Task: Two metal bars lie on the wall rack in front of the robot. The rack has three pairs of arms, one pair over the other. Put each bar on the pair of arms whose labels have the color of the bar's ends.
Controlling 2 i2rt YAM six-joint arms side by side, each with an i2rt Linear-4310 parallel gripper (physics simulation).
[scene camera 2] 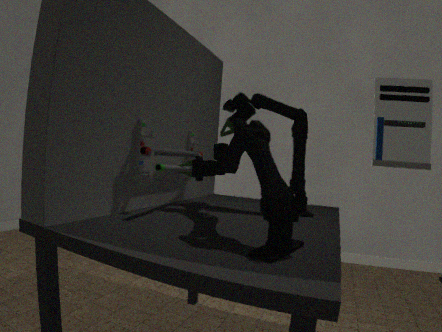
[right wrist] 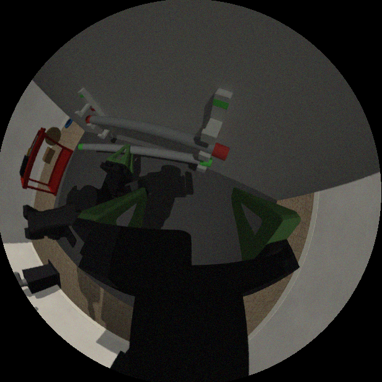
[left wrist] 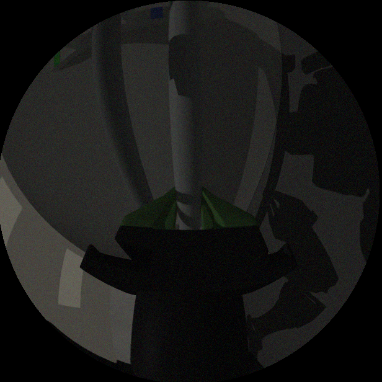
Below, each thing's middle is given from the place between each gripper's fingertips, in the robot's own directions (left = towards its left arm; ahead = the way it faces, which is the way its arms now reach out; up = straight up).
My right gripper is now 90 mm short of the green-ended bar (right wrist: 144,150), 230 mm to the right of it and 170 mm above it.
The green-ended bar lies 1 cm behind my left hand.
